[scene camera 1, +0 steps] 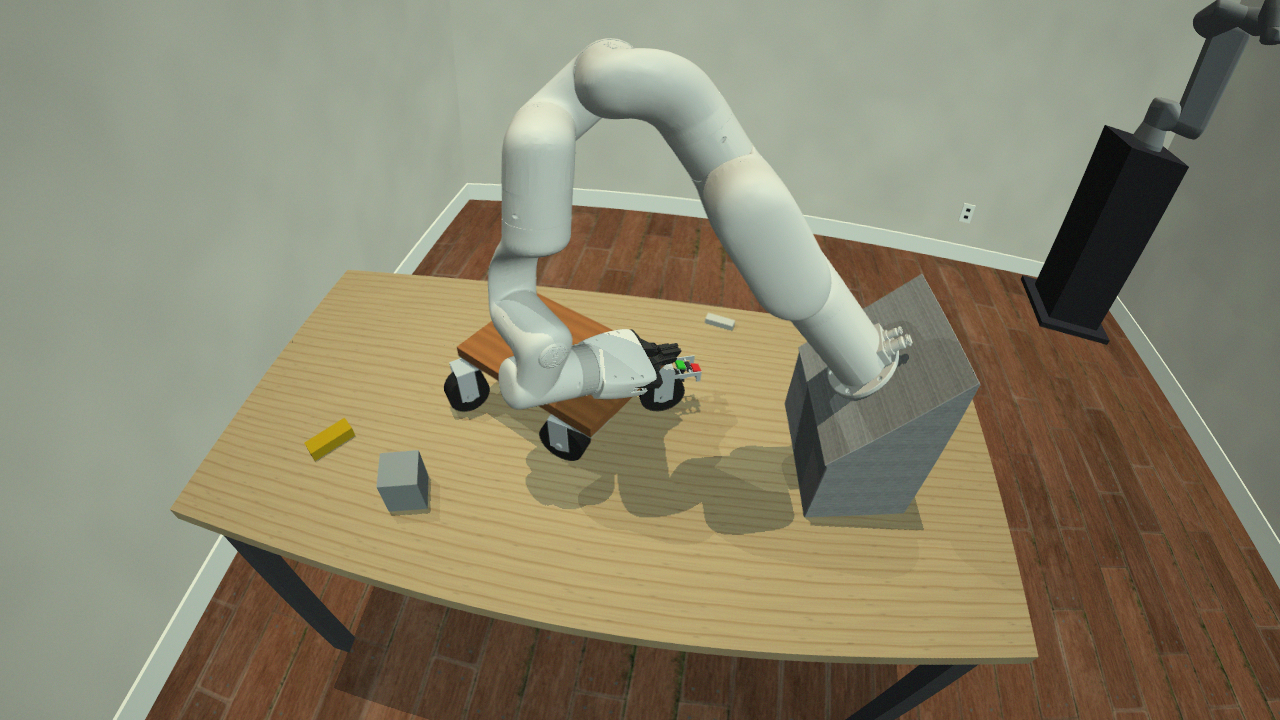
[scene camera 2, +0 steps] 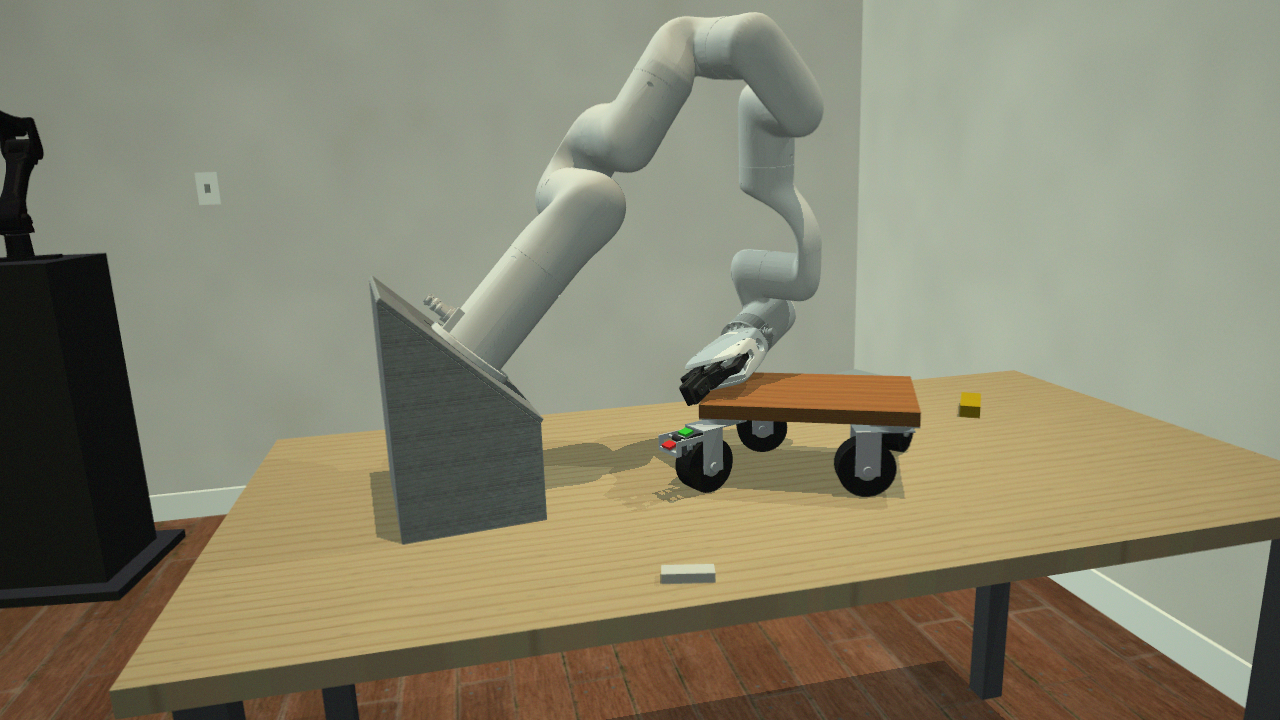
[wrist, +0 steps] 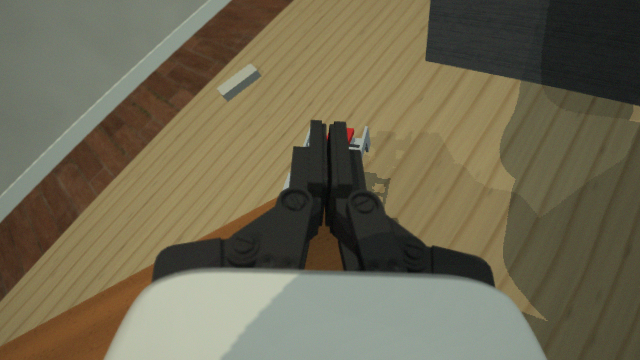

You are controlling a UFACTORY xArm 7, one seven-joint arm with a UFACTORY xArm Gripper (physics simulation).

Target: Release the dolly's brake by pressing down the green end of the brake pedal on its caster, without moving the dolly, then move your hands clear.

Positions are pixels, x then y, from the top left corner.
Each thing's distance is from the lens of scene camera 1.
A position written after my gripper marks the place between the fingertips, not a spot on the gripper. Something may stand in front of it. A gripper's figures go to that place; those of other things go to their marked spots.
my gripper [scene camera 1: 675, 352]: 100 cm
yellow block [scene camera 1: 332, 437]: 113 cm
